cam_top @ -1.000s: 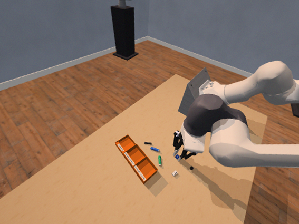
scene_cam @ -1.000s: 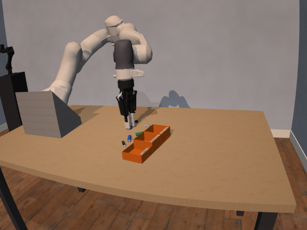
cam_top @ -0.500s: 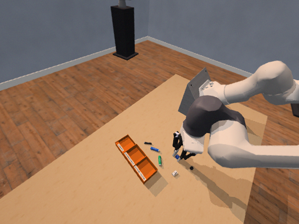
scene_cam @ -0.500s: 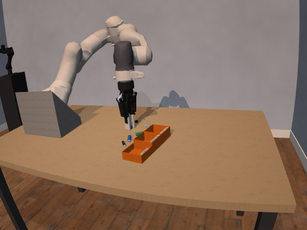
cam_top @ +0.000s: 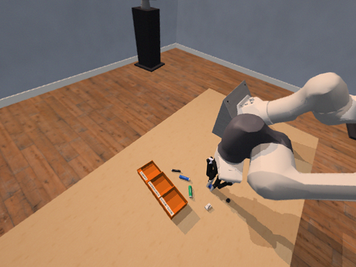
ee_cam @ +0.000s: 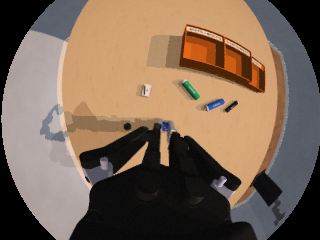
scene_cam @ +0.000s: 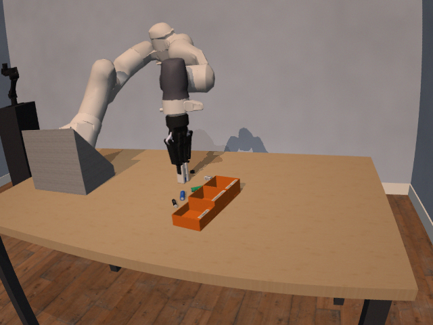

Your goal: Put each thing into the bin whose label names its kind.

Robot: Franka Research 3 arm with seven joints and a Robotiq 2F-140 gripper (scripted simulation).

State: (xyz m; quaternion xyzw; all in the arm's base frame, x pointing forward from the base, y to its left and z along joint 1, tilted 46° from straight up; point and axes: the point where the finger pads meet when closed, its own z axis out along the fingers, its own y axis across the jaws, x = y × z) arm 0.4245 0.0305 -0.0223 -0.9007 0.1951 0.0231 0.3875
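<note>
Now: the white piece 8 cm ahead of my hand, 3 cm to the left of it and 3 cm below it. Round my hand: black piece 1 cm ahead, 9 cm to the left, 3 cm below; then green battery 7 cm ahead, 7 cm to the right, 3 cm below; then blue cube 3 cm below.
</note>
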